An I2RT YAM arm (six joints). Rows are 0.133 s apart.
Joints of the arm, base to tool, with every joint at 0 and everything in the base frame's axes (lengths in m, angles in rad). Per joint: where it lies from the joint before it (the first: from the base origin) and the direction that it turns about. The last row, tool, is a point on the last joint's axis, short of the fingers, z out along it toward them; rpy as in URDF.
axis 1: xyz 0 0 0.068 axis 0 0 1
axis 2: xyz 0.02 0.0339 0.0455 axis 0 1 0
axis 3: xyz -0.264 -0.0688 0 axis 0 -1 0
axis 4: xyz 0.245 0.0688 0.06 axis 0 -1 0
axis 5: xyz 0.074 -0.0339 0.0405 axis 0 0 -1
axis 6: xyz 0.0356 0 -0.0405 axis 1 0 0
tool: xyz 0 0 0 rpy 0 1.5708 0
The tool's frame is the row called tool.
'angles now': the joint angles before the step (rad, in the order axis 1, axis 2, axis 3, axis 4, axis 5, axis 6). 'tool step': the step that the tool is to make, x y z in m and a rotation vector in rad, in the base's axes. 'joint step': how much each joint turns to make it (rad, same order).
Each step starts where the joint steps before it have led.
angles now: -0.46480, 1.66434, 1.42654, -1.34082, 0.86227, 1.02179
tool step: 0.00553, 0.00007, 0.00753, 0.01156, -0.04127, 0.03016
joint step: 0.00615, -0.00303, 0.02915, 0.02612, -0.02924, -0.03534
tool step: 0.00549, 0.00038, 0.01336, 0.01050, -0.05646, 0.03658
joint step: 0.00613, -0.00764, 0.04593, 0.02149, -0.03682, -0.03982
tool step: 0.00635, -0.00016, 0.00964, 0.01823, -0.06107, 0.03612
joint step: 0.00457, -0.00159, 0.03686, 0.03225, -0.04749, -0.03387
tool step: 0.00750, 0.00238, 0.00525, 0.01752, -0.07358, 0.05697
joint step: 0.01225, -0.01067, 0.00628, 0.07037, -0.05657, -0.04285
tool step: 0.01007, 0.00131, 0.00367, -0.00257, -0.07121, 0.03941
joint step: 0.01382, 0.00300, 0.01068, 0.07067, -0.03397, -0.02001
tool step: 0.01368, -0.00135, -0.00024, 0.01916, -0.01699, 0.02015
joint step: 0.01073, 0.04589, 0.05056, 0.00317, -0.02615, -0.00009
